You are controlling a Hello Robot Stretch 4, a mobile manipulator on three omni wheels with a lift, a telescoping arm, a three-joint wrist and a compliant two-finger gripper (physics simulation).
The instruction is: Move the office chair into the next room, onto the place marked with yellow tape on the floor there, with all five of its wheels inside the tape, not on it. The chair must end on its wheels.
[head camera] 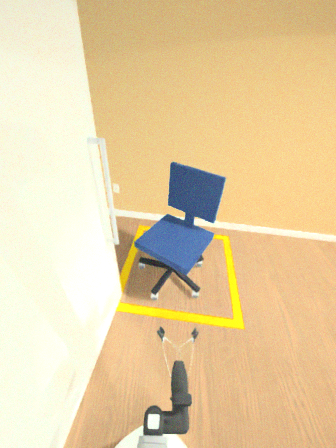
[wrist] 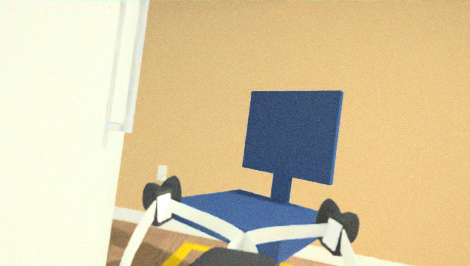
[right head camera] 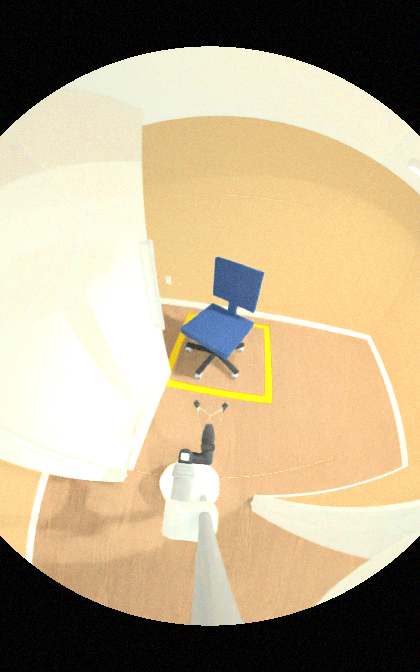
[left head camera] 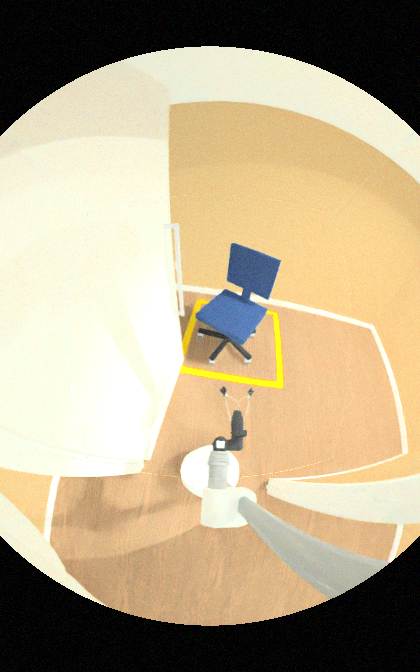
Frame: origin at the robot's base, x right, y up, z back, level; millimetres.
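Seen in the pictures: gripper, fingertip midpoint: [head camera: 177, 327] [wrist: 247, 203] [left head camera: 236, 386].
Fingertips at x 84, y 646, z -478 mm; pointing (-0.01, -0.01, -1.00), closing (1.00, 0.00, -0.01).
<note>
Pixels of each thing's top centre, then the offset from my fingertips to it. "spot": a spot on its surface instead.
- pale handle-like frame, surface spot: [head camera: 109, 200] spot: dx -366, dy +344, dz -451 mm
- white wall end, surface spot: [left head camera: 300, 490] spot: dx +400, dy -121, dz +595 mm
The blue office chair [head camera: 175, 242] [left head camera: 232, 315] [right head camera: 218, 329] [wrist: 295, 135] stands upright on its wheels inside the yellow tape square [head camera: 170, 315] [left head camera: 235, 377] [right head camera: 225, 393] [wrist: 181, 254]. Four of its wheels show, all on floor inside the tape; the fifth is hidden behind the base and under the seat. The seat covers part of the tape's far side. My gripper [head camera: 178, 334] [left head camera: 237, 391] [right head camera: 211, 405] [wrist: 247, 203] is open and empty. In the head views it appears on the near side of the tape, apart from the chair.
A white wall [head camera: 40, 225] [left head camera: 110, 300] [right head camera: 85, 320] [wrist: 55, 135] runs along the left, close to the tape, with a pale handle-like frame [head camera: 109, 200] [left head camera: 177, 270] on it. A tan wall [head camera: 210, 100] [wrist: 400, 125] with a white skirting board stands behind the chair. Another white wall end [left head camera: 300, 490] [right head camera: 280, 505] is at the lower right.
</note>
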